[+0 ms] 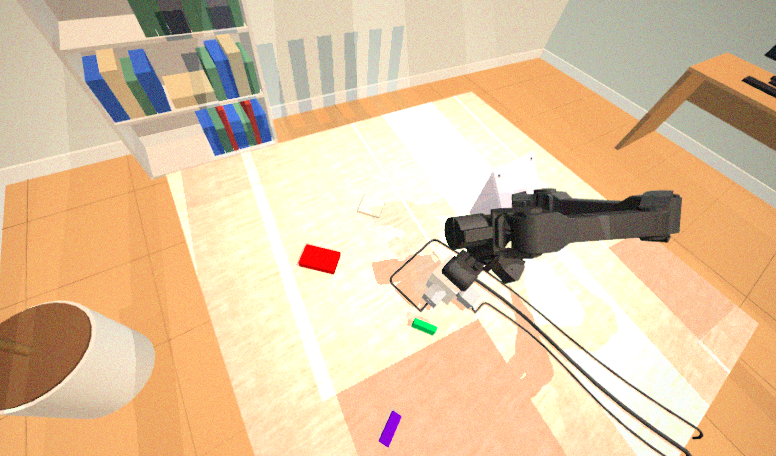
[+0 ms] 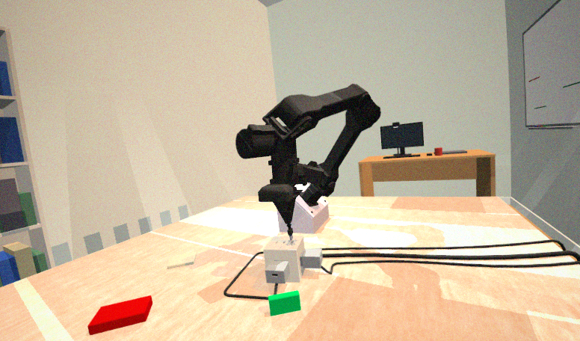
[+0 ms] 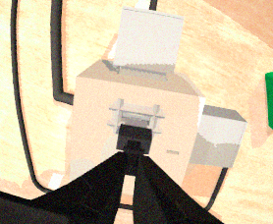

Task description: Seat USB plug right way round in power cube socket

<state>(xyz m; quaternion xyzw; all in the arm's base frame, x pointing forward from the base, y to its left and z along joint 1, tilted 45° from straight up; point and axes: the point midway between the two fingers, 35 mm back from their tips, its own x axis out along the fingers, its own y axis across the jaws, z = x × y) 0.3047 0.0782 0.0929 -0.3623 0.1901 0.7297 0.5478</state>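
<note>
Now: the dark USB plug 2 cm below my gripper tip. The rest, counted from my gripper tip: flat tile 8 cm ahead, 33 cm to the right, 12 cm below; then USB socket 5 cm below; then green block 12 cm ahead, 6 cm to the left, 11 cm below.
</note>
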